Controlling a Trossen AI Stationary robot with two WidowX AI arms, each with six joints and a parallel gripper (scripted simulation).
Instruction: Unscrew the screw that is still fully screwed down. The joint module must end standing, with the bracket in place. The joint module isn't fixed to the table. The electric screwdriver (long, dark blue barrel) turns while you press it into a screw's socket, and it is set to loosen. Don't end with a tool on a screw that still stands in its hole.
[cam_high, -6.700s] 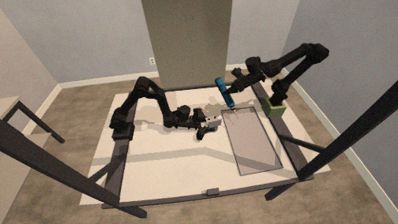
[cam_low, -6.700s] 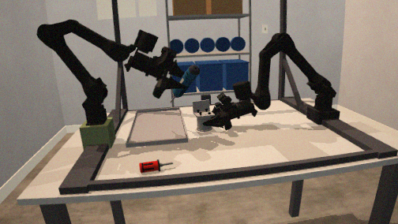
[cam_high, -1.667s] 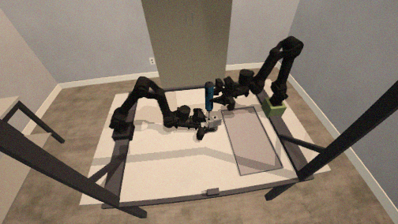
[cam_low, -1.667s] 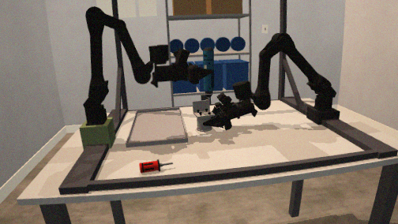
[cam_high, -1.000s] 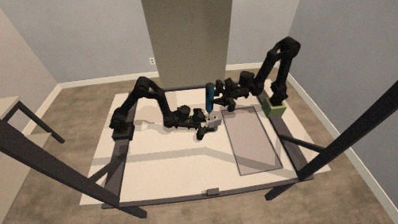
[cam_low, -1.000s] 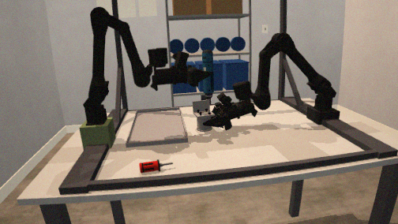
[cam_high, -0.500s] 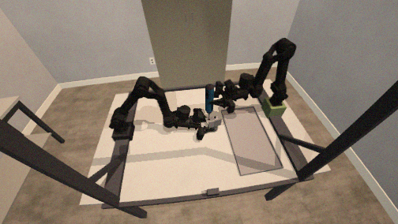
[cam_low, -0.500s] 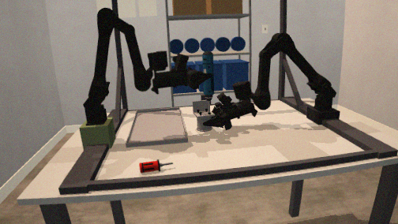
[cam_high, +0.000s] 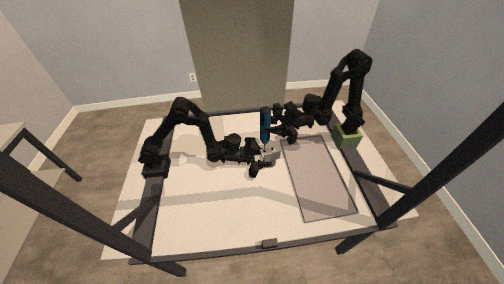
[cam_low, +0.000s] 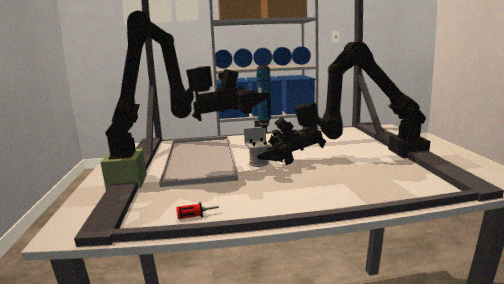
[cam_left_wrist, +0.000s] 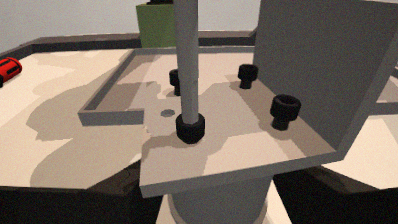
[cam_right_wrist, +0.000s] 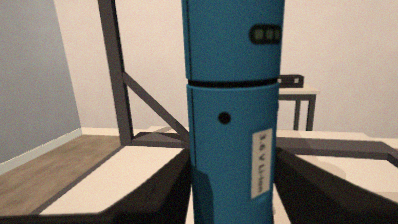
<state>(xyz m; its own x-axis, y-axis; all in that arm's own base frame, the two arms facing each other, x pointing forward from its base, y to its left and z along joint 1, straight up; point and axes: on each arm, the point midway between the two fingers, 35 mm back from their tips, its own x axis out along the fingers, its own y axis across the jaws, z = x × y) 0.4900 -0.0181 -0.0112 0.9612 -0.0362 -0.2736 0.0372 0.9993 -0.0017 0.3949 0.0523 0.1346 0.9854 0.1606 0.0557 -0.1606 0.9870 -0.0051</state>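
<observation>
Right now my left hand is 3 cm to the left of the joint module and 1 cm above it. Round my left hand: red-handled hand screwdriver 29 cm ahead, 23 cm to the right, 3 cm below; shallow grey tray 21 cm to the right, 10 cm behind, 3 cm below; grey L-shaped bracket 3 cm to the right, 3 cm above.
</observation>
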